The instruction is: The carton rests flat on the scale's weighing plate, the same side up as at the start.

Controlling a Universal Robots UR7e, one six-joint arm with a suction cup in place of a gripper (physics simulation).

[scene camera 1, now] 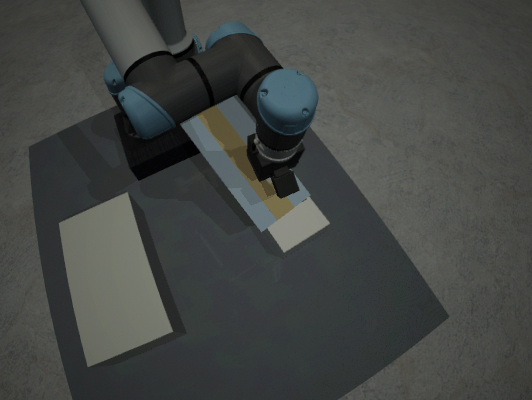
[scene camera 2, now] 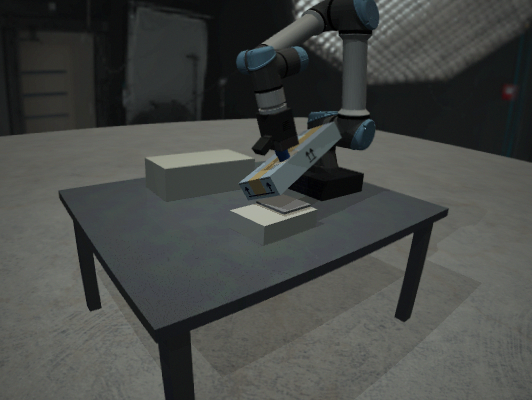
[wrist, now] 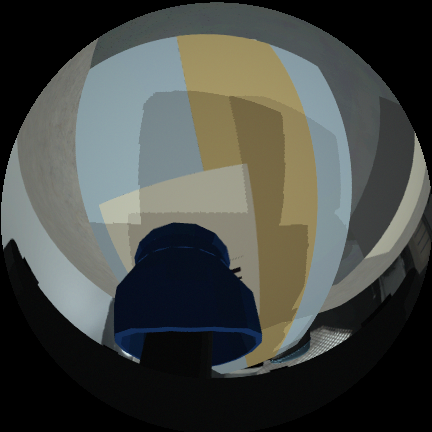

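The light blue carton with a tan tape strip hangs tilted, its taped face up. Its low end is just above or near the scale; its high end points toward the robot base. My gripper's blue suction cup is on the carton's taped top face, nearer the low end, and holds it. The scale's grey weighing plate shows in scene camera 2 below the carton; the carton hides it in scene camera 1. Whether the low end touches the plate cannot be told.
A large cream box stands on the dark table, at the left in scene camera 1 and behind the scale in scene camera 2. The black robot base stands behind the scale, below the carton's high end.
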